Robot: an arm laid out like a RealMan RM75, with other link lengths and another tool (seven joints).
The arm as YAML. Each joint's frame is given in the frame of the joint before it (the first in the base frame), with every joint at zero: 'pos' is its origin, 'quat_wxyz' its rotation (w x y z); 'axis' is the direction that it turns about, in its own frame. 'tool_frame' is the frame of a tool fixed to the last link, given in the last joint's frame.
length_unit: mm
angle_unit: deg
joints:
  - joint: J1
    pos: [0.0, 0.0, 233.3]
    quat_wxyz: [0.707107, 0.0, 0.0, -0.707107]
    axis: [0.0, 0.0, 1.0]
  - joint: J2
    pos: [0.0, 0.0, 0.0]
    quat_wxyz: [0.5, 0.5, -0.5, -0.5]
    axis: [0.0, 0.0, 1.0]
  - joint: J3
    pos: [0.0, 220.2, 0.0]
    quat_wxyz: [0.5, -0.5, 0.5, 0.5]
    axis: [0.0, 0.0, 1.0]
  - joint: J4
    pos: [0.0, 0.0, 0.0]
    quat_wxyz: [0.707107, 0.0, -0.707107, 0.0]
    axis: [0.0, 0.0, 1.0]
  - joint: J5
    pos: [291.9, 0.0, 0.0]
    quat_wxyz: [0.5, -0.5, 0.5, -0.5]
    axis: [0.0, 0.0, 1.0]
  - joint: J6
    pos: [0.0, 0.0, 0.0]
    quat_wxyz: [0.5, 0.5, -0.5, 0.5]
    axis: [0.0, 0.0, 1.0]
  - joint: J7
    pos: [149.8, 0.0, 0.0]
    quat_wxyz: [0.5, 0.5, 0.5, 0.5]
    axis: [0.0, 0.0, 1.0]
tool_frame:
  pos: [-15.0, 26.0, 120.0]
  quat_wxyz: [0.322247, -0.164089, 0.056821, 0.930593]
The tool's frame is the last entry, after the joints.
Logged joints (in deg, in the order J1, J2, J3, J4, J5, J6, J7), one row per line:
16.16, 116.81, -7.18, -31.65, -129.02, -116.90, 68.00
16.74, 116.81, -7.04, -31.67, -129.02, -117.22, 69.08
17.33, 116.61, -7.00, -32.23, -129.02, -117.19, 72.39
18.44, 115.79, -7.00, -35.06, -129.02, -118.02, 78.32
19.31, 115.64, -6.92, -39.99, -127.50, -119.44, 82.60
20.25, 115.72, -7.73, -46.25, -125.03, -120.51, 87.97
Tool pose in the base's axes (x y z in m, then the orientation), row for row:
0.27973, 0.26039, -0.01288, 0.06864, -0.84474, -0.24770, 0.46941
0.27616, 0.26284, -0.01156, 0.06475, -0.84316, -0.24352, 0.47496
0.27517, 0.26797, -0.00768, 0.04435, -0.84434, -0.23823, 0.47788
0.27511, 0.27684, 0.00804, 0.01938, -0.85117, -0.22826, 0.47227
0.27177, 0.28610, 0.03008, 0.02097, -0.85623, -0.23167, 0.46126
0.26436, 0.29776, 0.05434, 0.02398, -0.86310, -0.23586, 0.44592
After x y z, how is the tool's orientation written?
As a quaternion, x y z w.
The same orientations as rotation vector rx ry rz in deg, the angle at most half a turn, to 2 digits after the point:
9.64, -118.64, -34.79
9.07, -118.12, -34.12
6.21, -118.14, -33.33
2.72, -119.39, -32.02
2.96, -120.69, -32.65
3.40, -122.50, -33.48

